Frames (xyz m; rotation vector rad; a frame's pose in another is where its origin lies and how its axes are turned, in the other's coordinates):
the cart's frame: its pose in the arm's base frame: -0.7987 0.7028 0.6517 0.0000 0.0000 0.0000
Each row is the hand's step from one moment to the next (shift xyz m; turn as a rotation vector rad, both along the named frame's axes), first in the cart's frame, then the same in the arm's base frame.
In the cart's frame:
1: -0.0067 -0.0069 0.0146 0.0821 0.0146 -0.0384
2: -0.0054 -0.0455 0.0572 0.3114 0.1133 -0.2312
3: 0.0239 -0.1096 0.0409 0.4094 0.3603 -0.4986
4: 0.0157 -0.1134 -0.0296 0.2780 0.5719 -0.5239
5: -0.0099 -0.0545 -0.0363 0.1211 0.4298 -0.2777
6: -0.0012 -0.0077 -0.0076 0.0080 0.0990 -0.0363
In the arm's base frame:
1: -0.0067 -0.0069 0.0146 0.0821 0.0146 -0.0384
2: -0.0054 -0.0455 0.0572 0.3114 0.1133 -0.2312
3: 0.0239 -0.1096 0.0409 0.4094 0.3603 -0.4986
4: 0.0157 -0.1134 -0.0296 0.2780 0.5719 -0.5239
5: -0.0099 -0.0545 -0.0363 0.1211 0.4298 -0.2777
6: -0.0012 -0.0077 -0.0076 0.0080 0.0990 -0.0363

